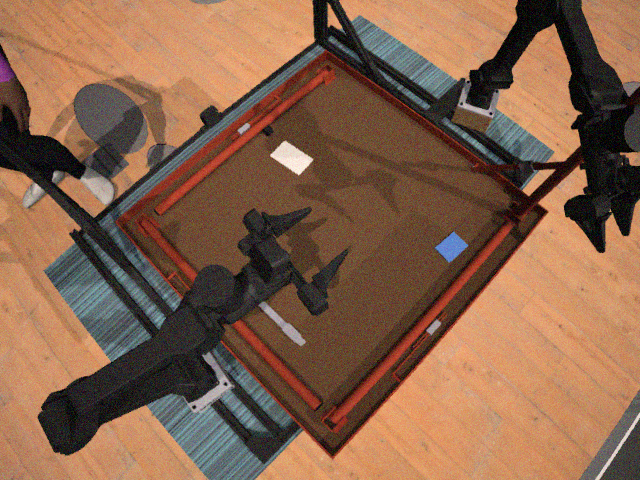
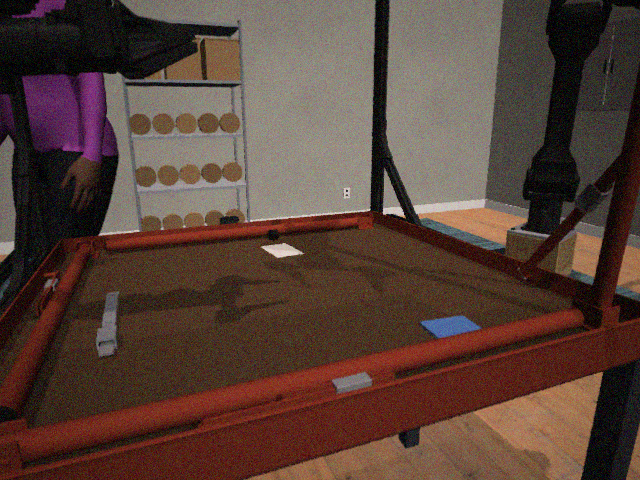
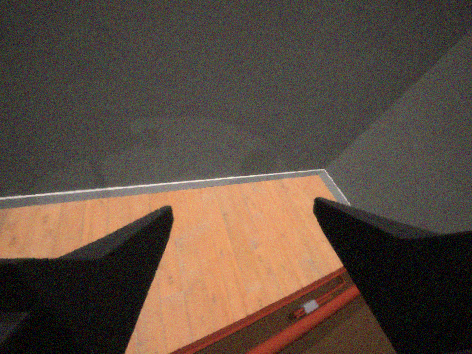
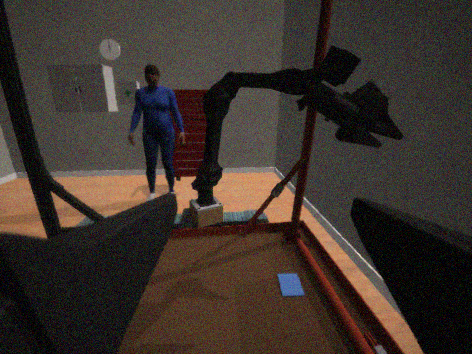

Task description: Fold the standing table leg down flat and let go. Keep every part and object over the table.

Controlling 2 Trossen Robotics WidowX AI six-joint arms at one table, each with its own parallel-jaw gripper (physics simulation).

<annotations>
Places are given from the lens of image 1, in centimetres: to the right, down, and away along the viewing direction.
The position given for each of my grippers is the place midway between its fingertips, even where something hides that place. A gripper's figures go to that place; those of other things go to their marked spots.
my left gripper [image 1: 614,244]: 50, 1, 71
my right gripper [image 1: 328,229]: 1, -2, 70
white card [image 1: 294,159]: -7, -21, 116
red-rimmed tabletop [image 1: 268,99]: -14, -39, 122
</annotations>
